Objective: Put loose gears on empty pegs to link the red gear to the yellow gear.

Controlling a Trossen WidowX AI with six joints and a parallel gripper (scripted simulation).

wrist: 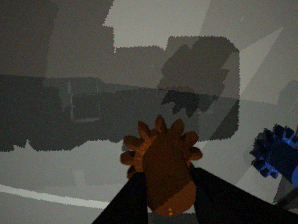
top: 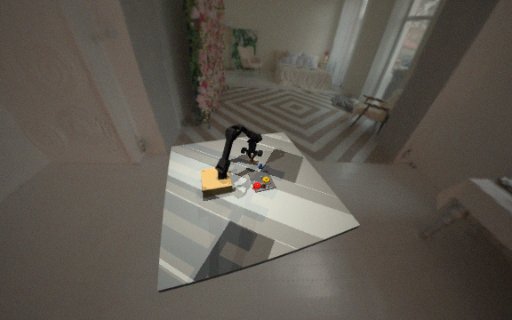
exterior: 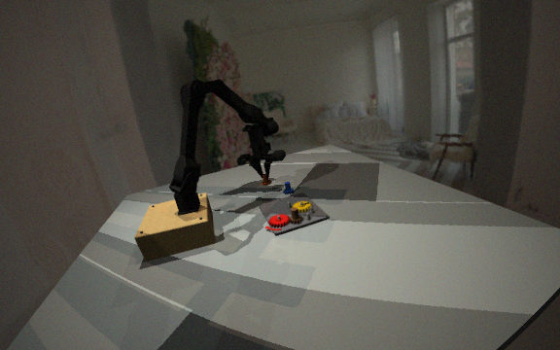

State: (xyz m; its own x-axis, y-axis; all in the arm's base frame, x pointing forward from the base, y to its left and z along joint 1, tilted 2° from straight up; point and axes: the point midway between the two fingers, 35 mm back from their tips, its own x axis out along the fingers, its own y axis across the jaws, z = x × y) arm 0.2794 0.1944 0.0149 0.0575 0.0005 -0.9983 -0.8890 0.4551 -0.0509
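The yellow gear is 23 cm to the right of my gripper tip, 8 cm ahead of it and 4 cm below it. Round my gripper tip: red gear (28 cm to the right, 4 cm below, 1 cm behind); then orange gear (1 cm below); then blue gear (7 cm ahead, 6 cm to the right, 4 cm below).
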